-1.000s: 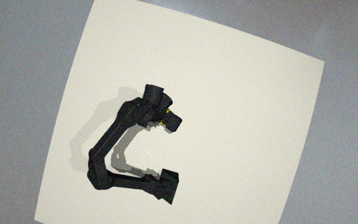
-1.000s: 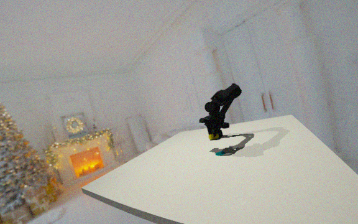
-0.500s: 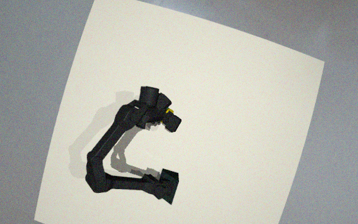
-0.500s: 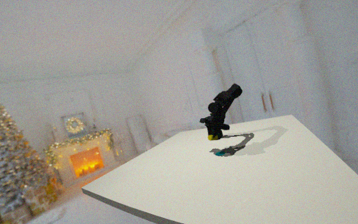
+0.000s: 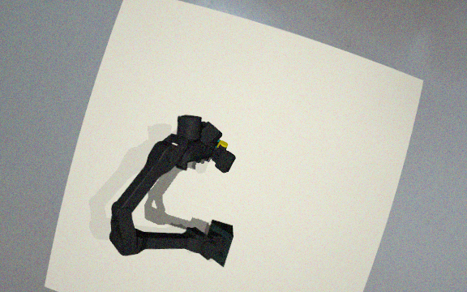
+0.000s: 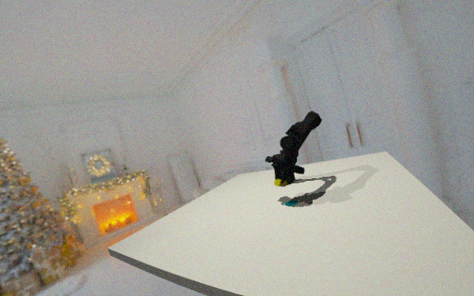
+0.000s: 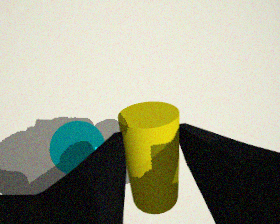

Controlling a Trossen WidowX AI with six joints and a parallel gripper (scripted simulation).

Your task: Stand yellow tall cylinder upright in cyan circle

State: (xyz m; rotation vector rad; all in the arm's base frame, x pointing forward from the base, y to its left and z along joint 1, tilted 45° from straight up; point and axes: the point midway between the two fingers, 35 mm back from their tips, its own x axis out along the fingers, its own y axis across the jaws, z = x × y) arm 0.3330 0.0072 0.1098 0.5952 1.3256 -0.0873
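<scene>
The cyan circle lies 4 cm to the left of my gripper tip and 11 cm below it. Round my gripper tip: yellow tall cylinder 2 cm behind, 1 cm below.
</scene>
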